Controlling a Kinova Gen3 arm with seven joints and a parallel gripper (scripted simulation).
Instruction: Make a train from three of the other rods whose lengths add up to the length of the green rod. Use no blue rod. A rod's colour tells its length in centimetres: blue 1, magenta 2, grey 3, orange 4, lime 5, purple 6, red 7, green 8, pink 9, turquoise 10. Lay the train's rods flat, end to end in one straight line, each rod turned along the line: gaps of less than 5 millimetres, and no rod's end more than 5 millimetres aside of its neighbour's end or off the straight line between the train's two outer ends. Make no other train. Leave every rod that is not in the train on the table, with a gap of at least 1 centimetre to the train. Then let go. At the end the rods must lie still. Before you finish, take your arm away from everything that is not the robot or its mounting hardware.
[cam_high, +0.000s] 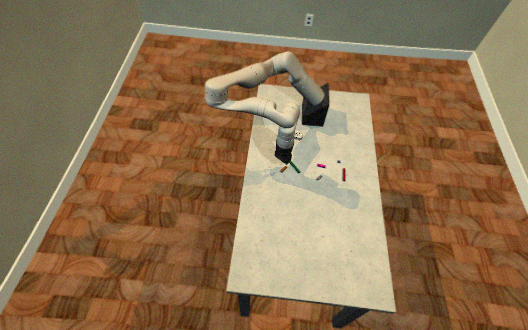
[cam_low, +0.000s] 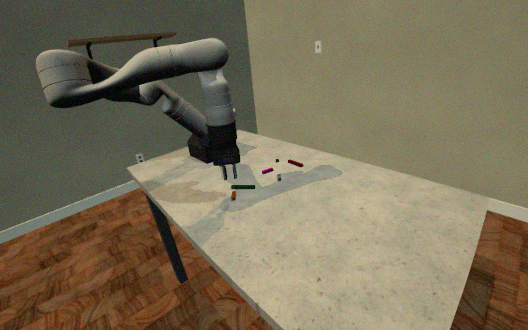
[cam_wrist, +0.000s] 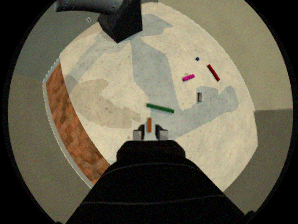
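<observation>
My hand is 8 cm above the orange rod. Also, from my hand: green rod 2 cm behind, 5 cm to the left, 8 cm below; grey rod 2 cm ahead, 18 cm to the left, 8 cm below; small blue rod 9 cm behind, 27 cm to the left, 8 cm below.
</observation>
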